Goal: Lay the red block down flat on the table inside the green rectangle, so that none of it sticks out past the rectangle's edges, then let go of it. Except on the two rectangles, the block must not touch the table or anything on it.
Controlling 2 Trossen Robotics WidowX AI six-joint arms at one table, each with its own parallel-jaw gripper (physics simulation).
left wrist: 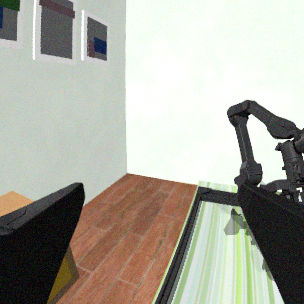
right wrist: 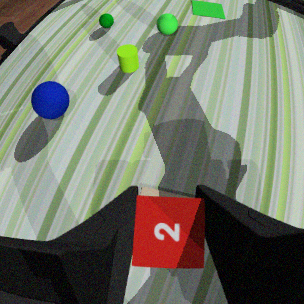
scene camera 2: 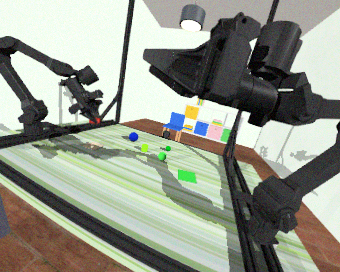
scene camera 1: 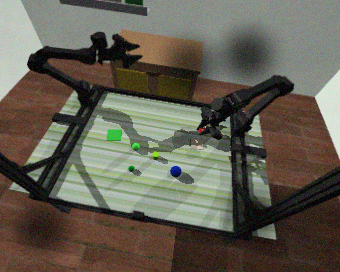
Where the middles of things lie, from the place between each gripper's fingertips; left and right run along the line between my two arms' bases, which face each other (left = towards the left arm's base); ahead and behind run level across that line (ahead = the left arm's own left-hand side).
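There is the blue ball [right wrist: 49, 99], and I see my right gripper 9 cm above it, 20 cm past it and 8 cm to the right of it.
My left gripper, meanwhile, is 31 cm above the blue ball, 29 cm to the left of it and 47 cm past it.
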